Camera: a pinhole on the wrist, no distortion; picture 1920 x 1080 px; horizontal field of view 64.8 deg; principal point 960.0 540.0 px. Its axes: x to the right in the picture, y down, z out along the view. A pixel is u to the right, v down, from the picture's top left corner.
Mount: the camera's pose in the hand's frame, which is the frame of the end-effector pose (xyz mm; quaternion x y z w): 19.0 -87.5 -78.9 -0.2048 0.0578 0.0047 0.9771
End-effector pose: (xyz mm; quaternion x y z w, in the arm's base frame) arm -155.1 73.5 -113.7 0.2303 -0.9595 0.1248 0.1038
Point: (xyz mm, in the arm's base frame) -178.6 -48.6 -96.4
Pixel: outside the picture
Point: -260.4 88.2 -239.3
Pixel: 1004.9 968.2
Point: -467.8 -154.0 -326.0
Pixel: 1849.7 201.0
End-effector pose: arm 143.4 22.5 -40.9 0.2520 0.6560 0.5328 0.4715
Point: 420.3 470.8 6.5
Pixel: 1349.0 496.4
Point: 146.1 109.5 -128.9
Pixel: 1747.5 283.1
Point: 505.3 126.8 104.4
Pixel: 345.1 545.7
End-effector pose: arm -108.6 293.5 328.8 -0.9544 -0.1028 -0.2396 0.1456
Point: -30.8 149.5 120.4
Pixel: outside the picture
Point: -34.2 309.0 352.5
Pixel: 1502.4 1008.0
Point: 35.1 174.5 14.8
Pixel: 593.4 1006.9
